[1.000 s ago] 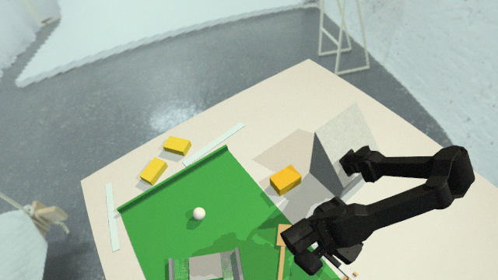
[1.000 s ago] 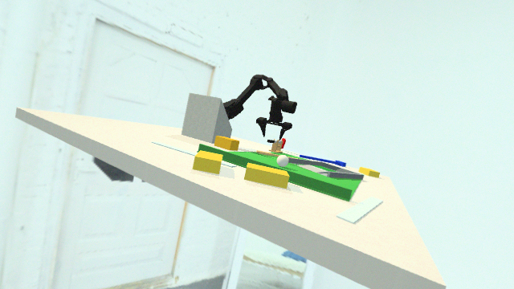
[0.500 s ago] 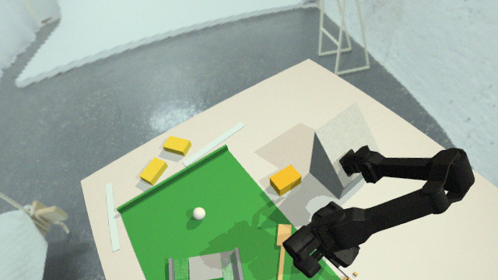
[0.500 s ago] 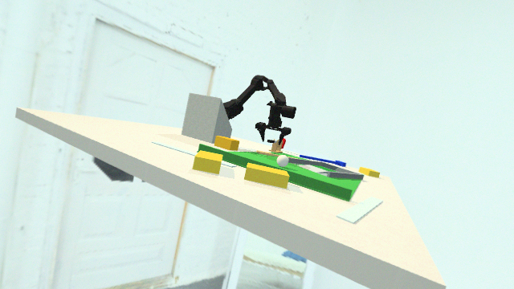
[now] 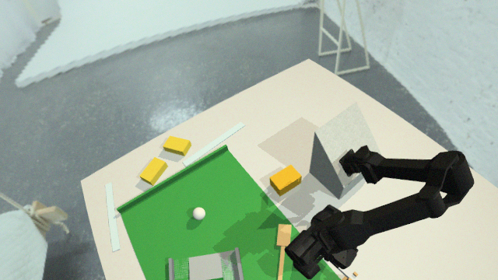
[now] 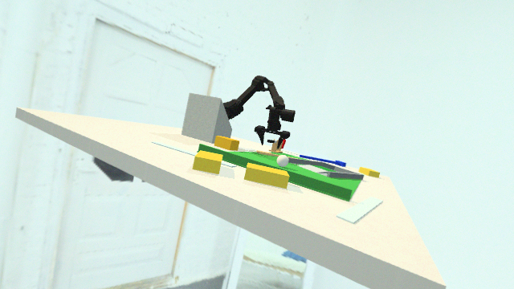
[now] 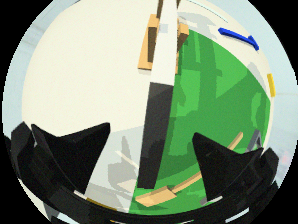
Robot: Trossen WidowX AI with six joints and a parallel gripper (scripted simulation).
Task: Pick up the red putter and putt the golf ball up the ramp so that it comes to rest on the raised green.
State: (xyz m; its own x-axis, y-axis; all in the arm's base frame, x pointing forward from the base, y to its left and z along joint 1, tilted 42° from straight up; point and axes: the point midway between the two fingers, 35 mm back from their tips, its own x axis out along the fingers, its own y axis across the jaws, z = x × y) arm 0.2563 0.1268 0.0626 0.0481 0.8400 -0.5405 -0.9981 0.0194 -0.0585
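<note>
The red putter lies 110 mm to the left of my gripper tip, 30 mm above it and 10 mm behind it. The rest, counted from my gripper tip: blue putter: 300 mm to the left, 260 mm ahead, 20 mm below; then white golf ball: 380 mm to the right, 190 mm ahead, 10 mm below; then green mat: 220 mm ahead, 210 mm to the right, 30 mm below.
</note>
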